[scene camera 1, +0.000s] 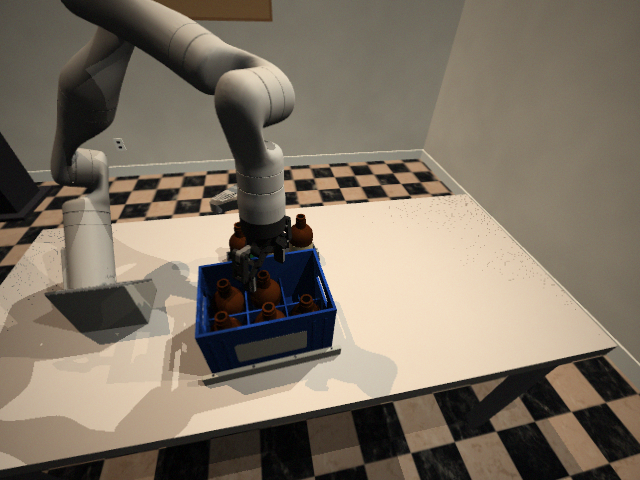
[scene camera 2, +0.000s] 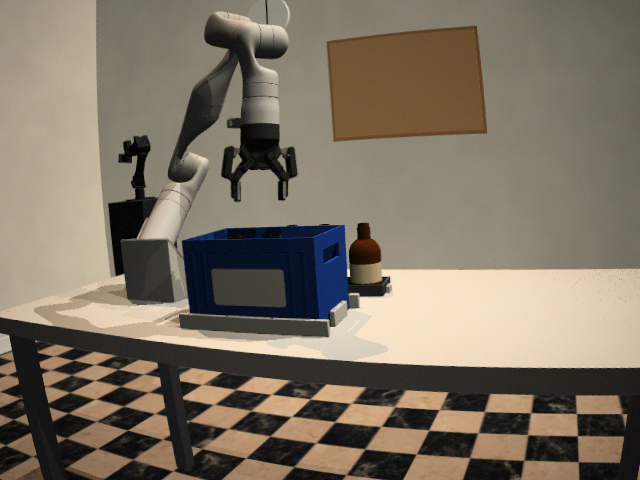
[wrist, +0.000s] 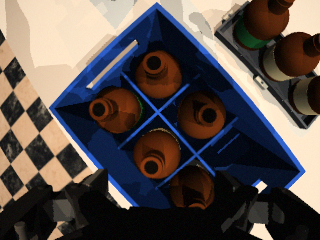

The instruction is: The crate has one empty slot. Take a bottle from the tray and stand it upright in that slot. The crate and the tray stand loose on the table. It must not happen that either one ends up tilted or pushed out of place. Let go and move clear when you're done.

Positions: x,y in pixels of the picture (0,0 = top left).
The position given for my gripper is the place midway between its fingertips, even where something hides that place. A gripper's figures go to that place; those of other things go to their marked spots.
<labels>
My gripper [scene camera 1: 266,274] is 58 cm from the lens. A crate [scene camera 1: 227,349]: 65 cm from the lens.
</labels>
